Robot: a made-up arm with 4 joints.
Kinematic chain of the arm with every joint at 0, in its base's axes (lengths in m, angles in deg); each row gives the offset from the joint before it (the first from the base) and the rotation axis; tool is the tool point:
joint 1: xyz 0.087 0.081 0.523 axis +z
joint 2: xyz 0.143 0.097 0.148 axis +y
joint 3: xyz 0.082 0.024 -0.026 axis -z
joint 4: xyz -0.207 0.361 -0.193 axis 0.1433 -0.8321 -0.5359
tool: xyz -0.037 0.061 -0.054
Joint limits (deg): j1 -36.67..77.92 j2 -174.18..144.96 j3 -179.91..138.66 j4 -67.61..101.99
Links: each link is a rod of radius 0.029 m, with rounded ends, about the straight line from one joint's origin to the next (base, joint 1, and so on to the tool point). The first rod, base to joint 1, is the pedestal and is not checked.
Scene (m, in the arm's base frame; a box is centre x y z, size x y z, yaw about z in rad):
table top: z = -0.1
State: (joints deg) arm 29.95 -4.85 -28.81 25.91
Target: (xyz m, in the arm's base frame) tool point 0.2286 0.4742 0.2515
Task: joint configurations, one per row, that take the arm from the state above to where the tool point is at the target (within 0.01 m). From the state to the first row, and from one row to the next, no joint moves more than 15 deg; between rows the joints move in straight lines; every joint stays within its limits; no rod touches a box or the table.
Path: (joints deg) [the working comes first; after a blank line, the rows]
Joints at the target: 1.28 -49.80 -29.30 20.21
Straight joint move there: clear.

1: 22.78 -16.09 -28.93 24.49
2: 15.61 -27.32 -29.06 23.06
3: 8.45 -38.56 -29.18 21.64
4: 1.28 -49.80 -29.30 20.21

